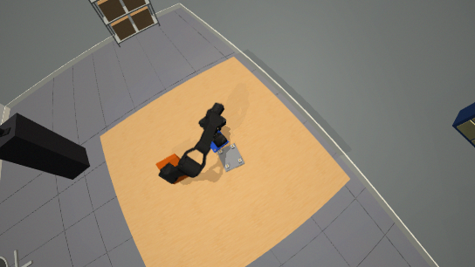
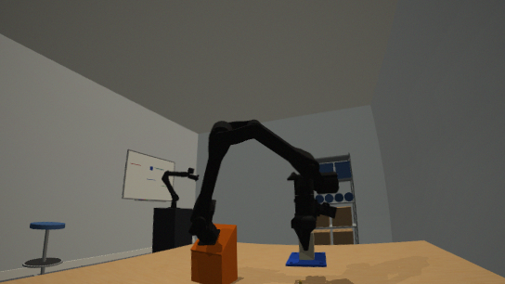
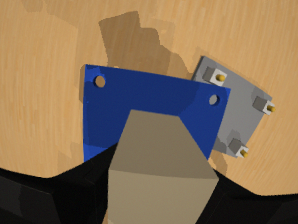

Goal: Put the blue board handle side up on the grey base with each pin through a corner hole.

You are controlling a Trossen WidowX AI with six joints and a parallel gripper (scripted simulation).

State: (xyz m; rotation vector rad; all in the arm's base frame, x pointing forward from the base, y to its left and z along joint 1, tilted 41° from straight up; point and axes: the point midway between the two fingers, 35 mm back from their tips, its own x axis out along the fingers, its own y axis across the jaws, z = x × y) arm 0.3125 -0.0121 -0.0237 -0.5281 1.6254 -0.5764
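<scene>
Right now my gripper tip is 110 mm to the left of the grey base, 110 mm above it and 10 mm short of it. Round my gripper tip: blue board 10 mm below.
</scene>
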